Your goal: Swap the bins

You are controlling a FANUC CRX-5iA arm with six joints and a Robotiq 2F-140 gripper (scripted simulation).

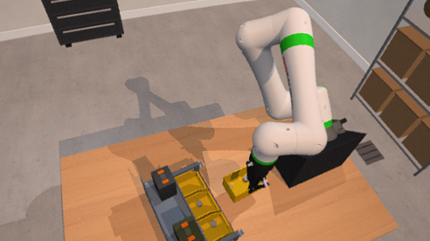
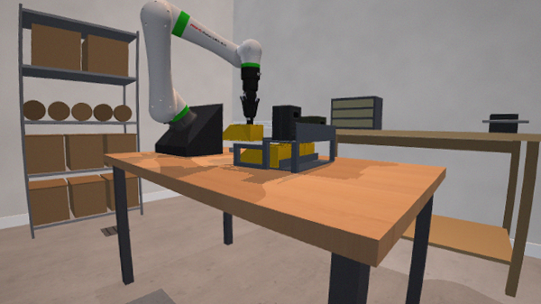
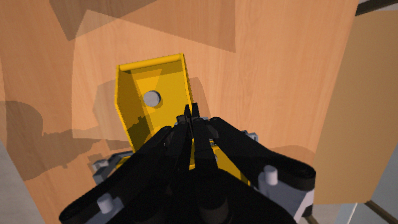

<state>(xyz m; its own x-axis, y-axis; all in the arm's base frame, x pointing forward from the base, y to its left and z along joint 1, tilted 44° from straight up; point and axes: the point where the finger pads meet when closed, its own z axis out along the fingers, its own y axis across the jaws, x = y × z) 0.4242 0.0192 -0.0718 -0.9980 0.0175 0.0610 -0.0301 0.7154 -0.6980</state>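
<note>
Right now the grey round part is 7 cm to the right of my hand, 7 cm below it and 3 cm behind it. Also, from my hand: grey shelf: 25 cm ahead, 9 cm below, 6 cm to the right.
</note>
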